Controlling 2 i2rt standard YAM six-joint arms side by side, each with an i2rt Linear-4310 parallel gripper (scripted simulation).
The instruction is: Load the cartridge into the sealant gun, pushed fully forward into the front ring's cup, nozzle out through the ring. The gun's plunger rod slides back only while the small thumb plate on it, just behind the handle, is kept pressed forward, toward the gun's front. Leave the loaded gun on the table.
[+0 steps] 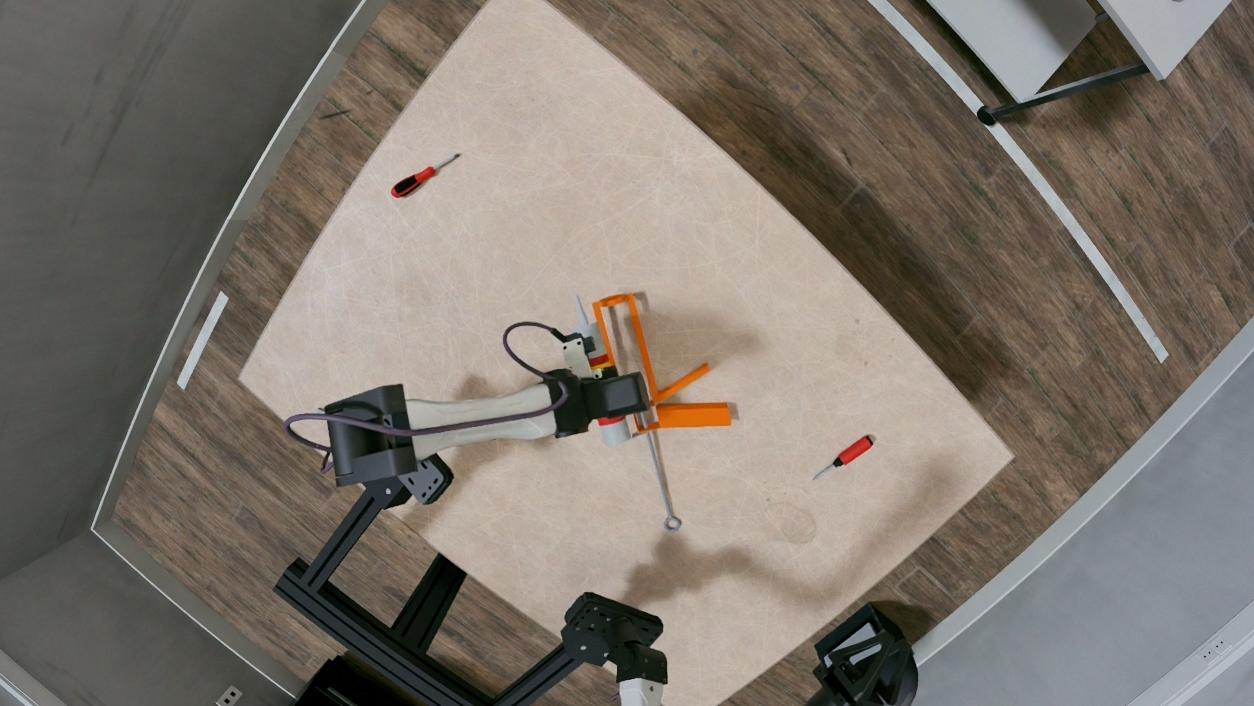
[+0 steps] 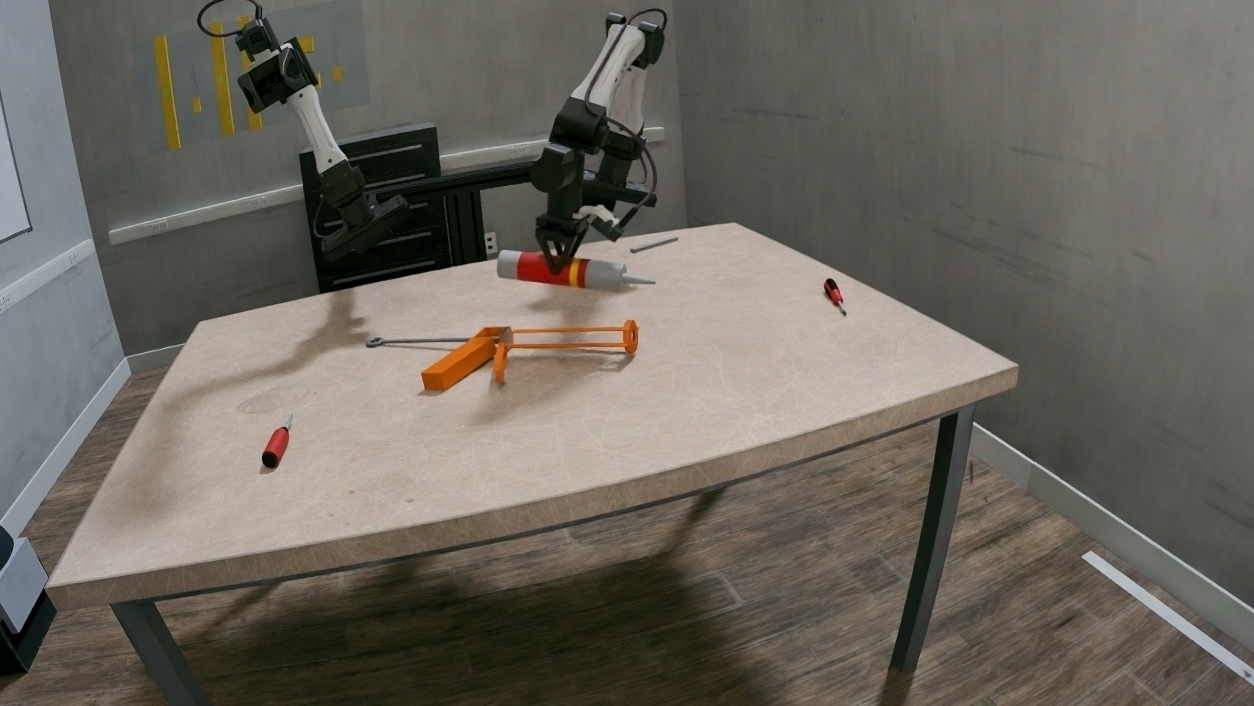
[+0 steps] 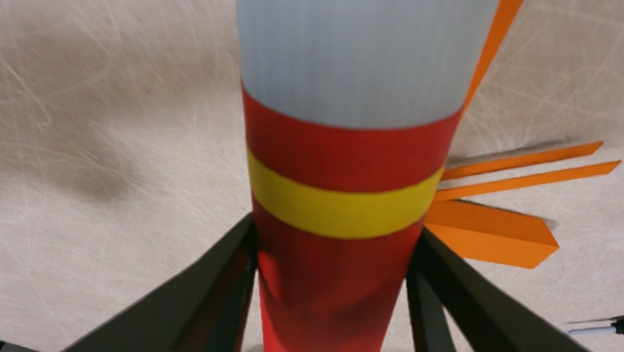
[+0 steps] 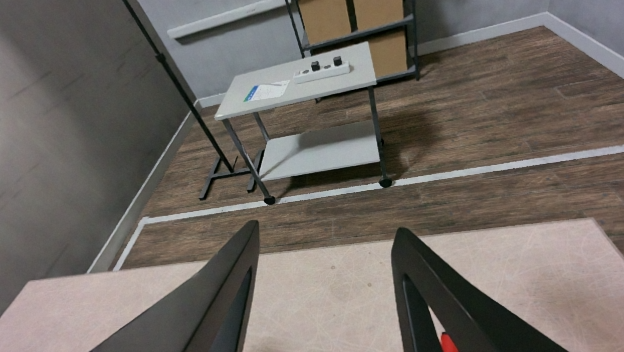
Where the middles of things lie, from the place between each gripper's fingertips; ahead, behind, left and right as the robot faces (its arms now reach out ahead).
Now: left hand (image 2: pixel 559 271) 15 cm to the left of the orange sealant gun (image 2: pixel 440 376) and 12 cm above it. From my left hand the other things lie so: red screwdriver (image 2: pixel 280 438) 50 cm to the right, 20 cm ahead, 13 cm below; then cartridge (image 2: pixel 531 267) 2 cm to the left, 1 cm below, 1 cm ahead.
I see my right gripper (image 1: pixel 899 638) 520 mm above the red screwdriver, 80 mm short of it and 70 mm to the left of it. Also, from my right hand: orange sealant gun 510 mm below, 280 mm to the left, 120 mm behind; then cartridge 450 mm to the left, 400 mm below, 110 mm behind.
